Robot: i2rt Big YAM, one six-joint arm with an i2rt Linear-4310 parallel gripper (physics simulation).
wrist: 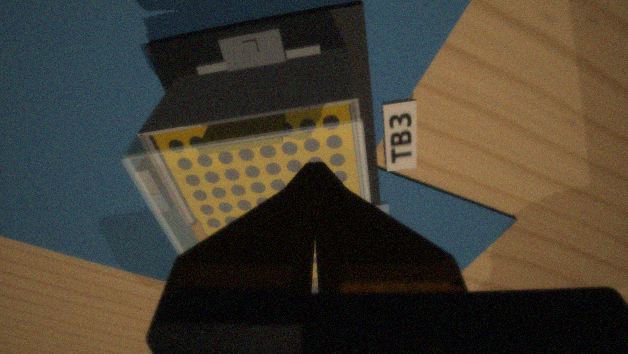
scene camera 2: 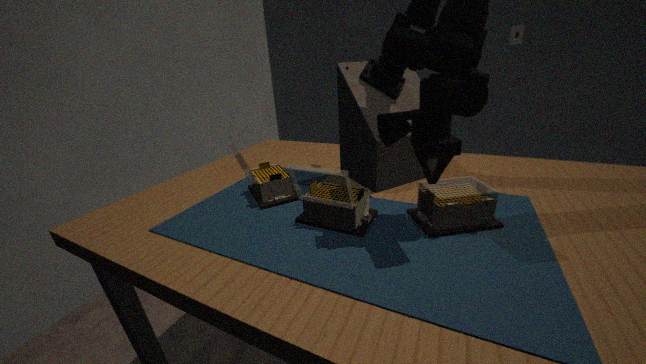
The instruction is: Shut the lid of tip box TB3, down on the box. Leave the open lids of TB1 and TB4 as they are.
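Places are measured from the arm's base along level axes (x ahead, y left, z up), in centimetres.
Pixels of known places: gripper, between the fingertips: [wrist: 315, 177] [scene camera 2: 432, 183]; arm's base, origin of its link: [scene camera 2: 381, 80].
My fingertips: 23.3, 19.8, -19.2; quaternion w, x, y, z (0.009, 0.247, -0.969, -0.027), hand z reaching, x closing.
Ahead of a thing's pixels: the offset from my fingertips to its top centre, as dx, dy, dz. "spot": to the spot under its first point. Level surfaces: height alone.
Tip box TB3 @(-1.6, +3.9, +0.0) [scene camera 2: 457, 212] [wrist: 260, 170], with its label @(spot: -5.8, +0.3, -7.5) [wrist: 400, 135] beside it in the wrist view, is the right-hand box in the scene view. Its clear lid @(spot: -3.0, +7.8, +0.0) [scene camera 2: 475, 184] [wrist: 152, 200] lies low over the yellow tip rack; whether it sits fully down cannot be told. My gripper [scene camera 2: 433, 180] [wrist: 315, 177] is shut and empty, pointing down at the lid's back left part; whether it touches cannot be told. The middle box @(+7.9, -17.9, -1.1) [scene camera 2: 332, 212] and the left box @(+4.3, -39.4, -1.1) [scene camera 2: 275, 191] have their clear lids open. Their labels are not readable.
The boxes stand on dark bases on a blue mat @(dz -7.7) [scene camera 2: 450, 285] on the wooden table @(dz -8.0) [scene camera 2: 200, 272]. A large grey block with a sloped face [scene camera 2: 395, 162] stands behind them. The robot arm [scene camera 2: 452, 50] comes down from above at the right.
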